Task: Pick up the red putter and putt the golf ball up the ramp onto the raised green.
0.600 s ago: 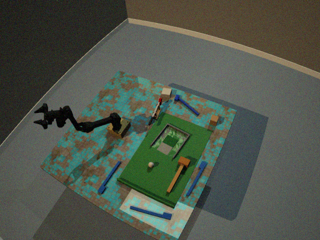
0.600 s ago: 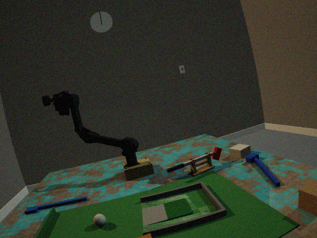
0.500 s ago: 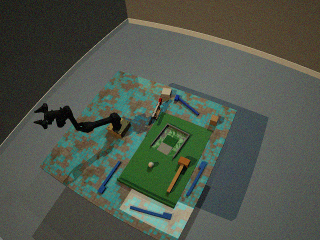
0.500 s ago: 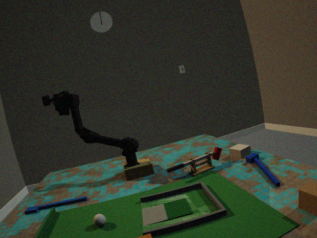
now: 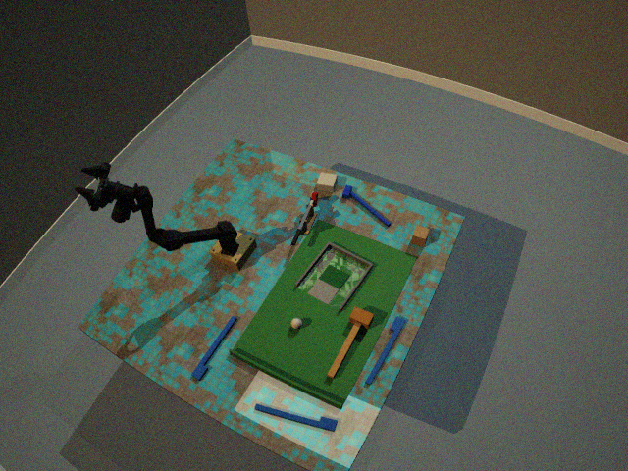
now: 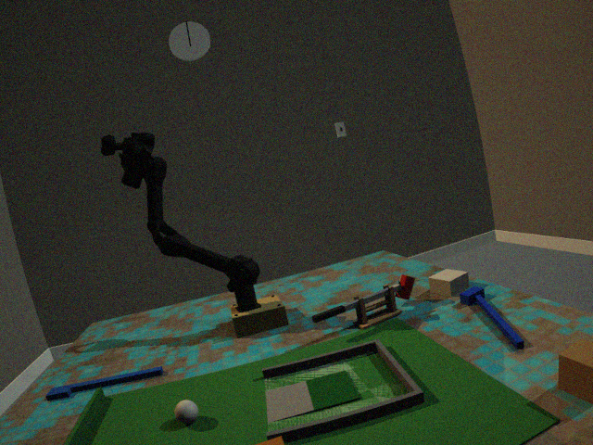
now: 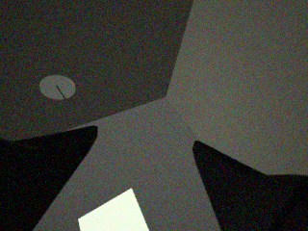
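Right now the red putter is 600 mm ahead of my gripper tip, 500 mm to the left of it and 620 mm below it. From my gripper tip the other things lie so: white golf ball: 720 mm ahead, 20 mm to the left, 660 mm below; green mat: 810 mm ahead, 140 mm to the left, 680 mm below; cream block: 620 mm ahead, 760 mm to the left, 660 mm below.
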